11 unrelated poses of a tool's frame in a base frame.
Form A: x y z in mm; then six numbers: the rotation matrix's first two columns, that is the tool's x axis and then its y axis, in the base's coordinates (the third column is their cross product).
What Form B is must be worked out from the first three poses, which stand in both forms.
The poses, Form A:
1: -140, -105, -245, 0.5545, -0.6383, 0.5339, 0.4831, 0.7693, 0.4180
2: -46, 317, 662, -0.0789, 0.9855, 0.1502, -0.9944, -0.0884, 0.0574
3: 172, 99, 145, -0.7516, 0.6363, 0.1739, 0.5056, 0.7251, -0.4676
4: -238, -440, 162, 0.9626, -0.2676, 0.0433, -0.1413, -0.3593, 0.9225
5: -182, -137, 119, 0.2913, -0.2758, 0.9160, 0.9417, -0.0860, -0.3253
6: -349, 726, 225, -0.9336, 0.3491, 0.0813, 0.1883, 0.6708, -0.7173
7: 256, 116, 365, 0.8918, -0.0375, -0.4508, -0.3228, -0.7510, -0.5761
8: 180, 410, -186, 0.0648, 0.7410, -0.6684, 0.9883, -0.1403, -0.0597
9: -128, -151, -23, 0.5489, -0.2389, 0.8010, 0.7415, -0.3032, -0.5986
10: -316, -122, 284, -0.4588, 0.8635, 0.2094, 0.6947, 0.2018, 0.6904
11: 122, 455, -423, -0.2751, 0.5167, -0.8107, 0.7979, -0.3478, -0.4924
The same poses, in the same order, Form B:
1: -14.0, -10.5, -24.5, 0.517, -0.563, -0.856
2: -4.6, 31.7, 66.2, 0.058, -0.151, 1.651
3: 17.2, 9.9, 14.5, -2.647, -0.175, 2.439
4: -23.8, -44.0, 16.2, 1.965, -0.043, -0.271
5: -18.2, -13.7, 11.9, -0.946, -1.158, -0.758
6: -34.9, 72.6, 22.5, -2.338, -0.081, 2.784
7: 25.6, 11.6, 36.5, -2.440, 0.468, -0.042
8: 18.0, 41.0, -18.6, -3.061, 0.732, 1.484
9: -12.8, -15.1, -2.3, -1.553, -0.929, -0.411
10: -31.6, -12.2, 28.4, 2.358, -0.211, 2.059
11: 12.2, 45.5, -42.3, -2.142, 0.945, 2.060
